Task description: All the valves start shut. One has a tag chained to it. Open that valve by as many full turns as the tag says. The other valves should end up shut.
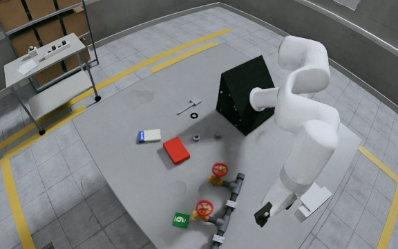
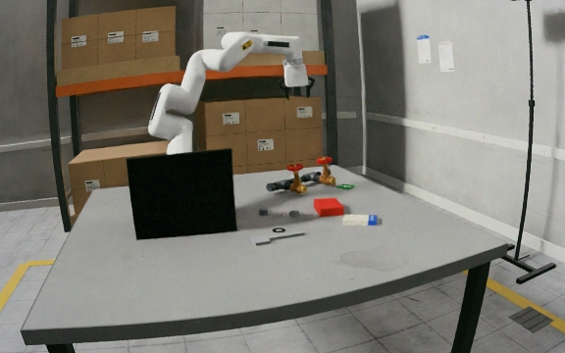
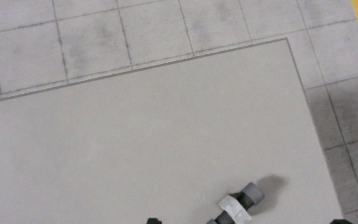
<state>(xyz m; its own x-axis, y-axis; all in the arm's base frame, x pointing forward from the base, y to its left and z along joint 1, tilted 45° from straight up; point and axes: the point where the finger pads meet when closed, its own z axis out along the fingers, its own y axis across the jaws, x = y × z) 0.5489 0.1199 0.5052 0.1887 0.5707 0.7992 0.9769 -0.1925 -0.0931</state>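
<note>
Now: the green tag 38 cm below my hand, 21 cm to the right of it and 13 cm ahead of it. From my hand the other things lie so: grey nut (50 cm to the right, 38 cm below, 18 cm behind); then white-and-blue box (65 cm to the right, 38 cm below); then red block (50 cm to the right, 37 cm below, 6 cm behind).
</note>
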